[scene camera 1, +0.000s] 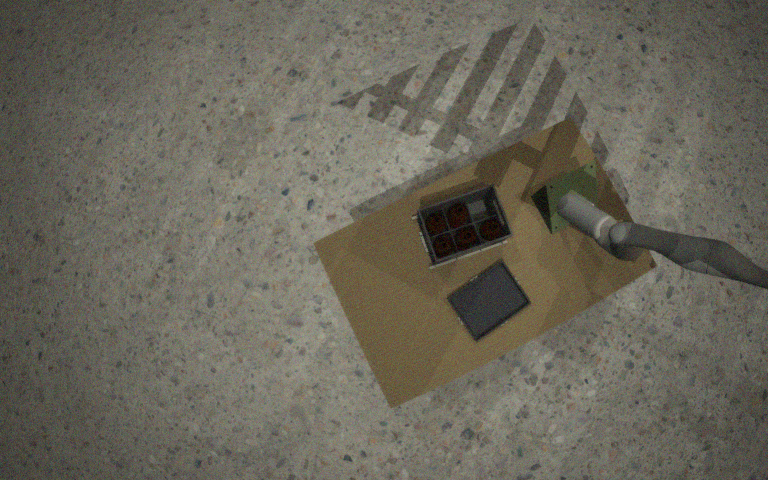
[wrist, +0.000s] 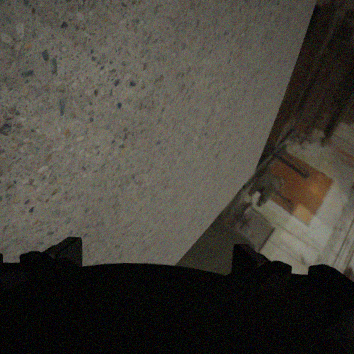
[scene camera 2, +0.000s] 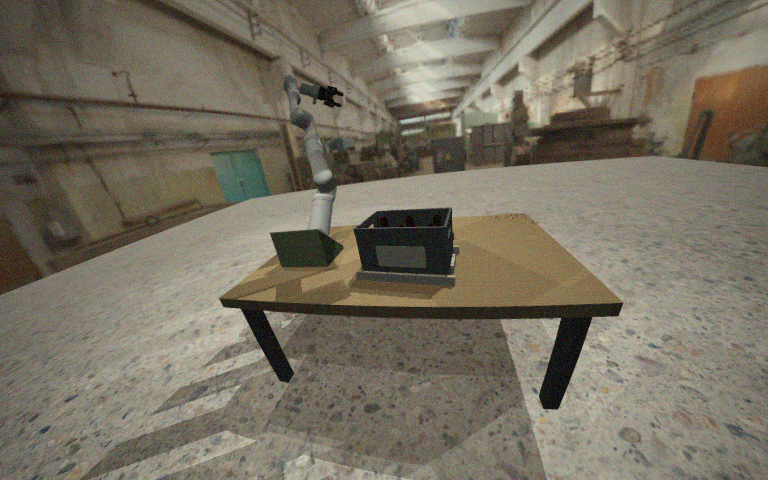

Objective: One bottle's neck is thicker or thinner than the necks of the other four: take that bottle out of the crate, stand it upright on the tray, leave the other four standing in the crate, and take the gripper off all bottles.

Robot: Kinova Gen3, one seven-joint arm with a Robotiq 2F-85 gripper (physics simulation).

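Seen in the pictures: gripper, between the fingertips: (wrist: pixel 156 258) (scene camera 2: pixel 342 100); arm's base, origin of its link: (scene camera 1: pixel 566 205) (scene camera 2: pixel 317 240).
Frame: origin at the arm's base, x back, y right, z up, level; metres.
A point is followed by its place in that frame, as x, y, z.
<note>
The dark crate (scene camera 1: pixel 475 245) (scene camera 2: pixel 438 249) {-0.509, 0.178, 0.037} stands on the table. Bottles stand upright in its compartments, seen from above as reddish-brown rounds: two in the back row (scene camera 1: pixel 434 223) {-0.497, 0.115, 0.088} (scene camera 1: pixel 457 213) {-0.408, 0.119, 0.068} and three in the front row (scene camera 1: pixel 443 245) {-0.499, 0.035, 0.089} (scene camera 1: pixel 466 237) {-0.418, 0.030, 0.088} (scene camera 1: pixel 489 229) {-0.328, 0.027, 0.060}. The back right compartment is empty. Dark bottle tops (scene camera 2: pixel 383 220) {-0.317, 0.039, 0.083} (scene camera 2: pixel 409 219) {-0.409, 0.046, 0.084} (scene camera 2: pixel 436 219) {-0.497, 0.049, 0.080} show inside the rim. I cannot tell which neck differs. The dark grey tray (scene camera 1: pixel 488 300) {-0.404, -0.208, -0.069} lies empty beside the crate. My gripper (scene camera 2: pixel 340 99) {0.082, -0.700, 0.648} (wrist: pixel 156 258) {0.082, -0.700, 0.648} is open and empty, high above the table, away from crate and tray.
The wooden table (scene camera 1: pixel 368 294) {-0.814, -0.016, -0.074} (scene camera 2: pixel 526 271) {-0.761, 0.110, -0.074} bears everything. A green angular block (scene camera 1: pixel 574 176) {0.042, 0.080, 0.067} (scene camera 2: pixel 303 249) {0.004, 0.097, 0.004} stands by the arm's base, near the crate. The grey arm (scene camera 1: pixel 673 243) {0.045, -0.223, 0.356} (scene camera 2: pixel 314 147) {0.058, -0.234, 0.374} rises from there. The wrist view shows floor (wrist: pixel 125 125) and a distant wall.
</note>
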